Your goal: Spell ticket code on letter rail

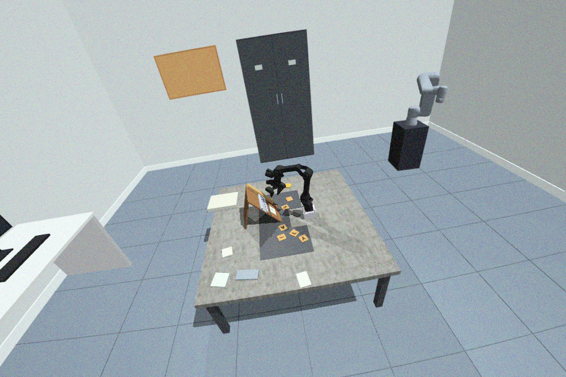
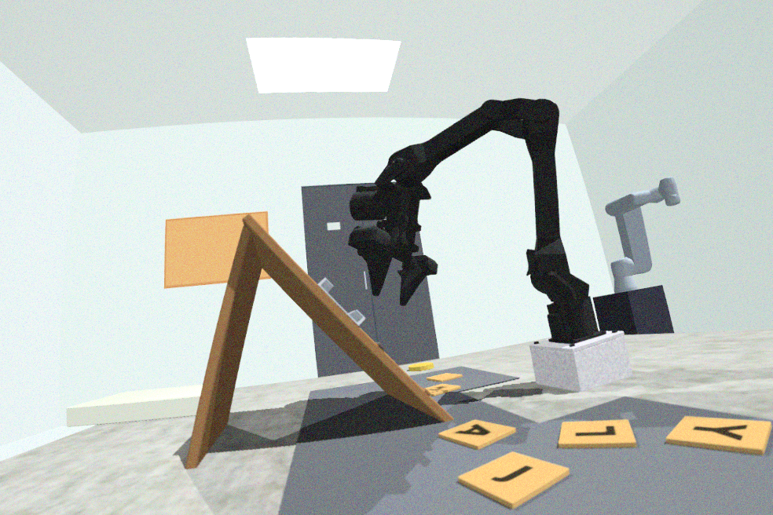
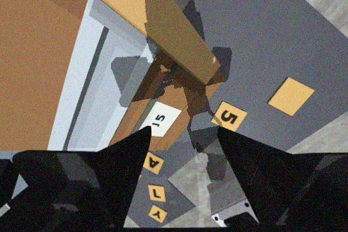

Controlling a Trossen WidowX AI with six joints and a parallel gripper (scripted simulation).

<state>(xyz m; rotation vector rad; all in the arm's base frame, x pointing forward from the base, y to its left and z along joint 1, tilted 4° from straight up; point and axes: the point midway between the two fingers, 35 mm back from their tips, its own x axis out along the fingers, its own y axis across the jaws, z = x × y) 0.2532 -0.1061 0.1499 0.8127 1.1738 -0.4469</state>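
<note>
Now: the orange tile marked 5 7 cm behind my gripper tip, 4 cm to the right of it and 17 cm below it. Round my gripper tip: white ticket: 3 cm ahead, 6 cm to the left, 10 cm below; dark mat: 7 cm behind, 11 cm to the left, 17 cm below; orange tile: 12 cm behind, 15 cm to the right, 17 cm below.
</note>
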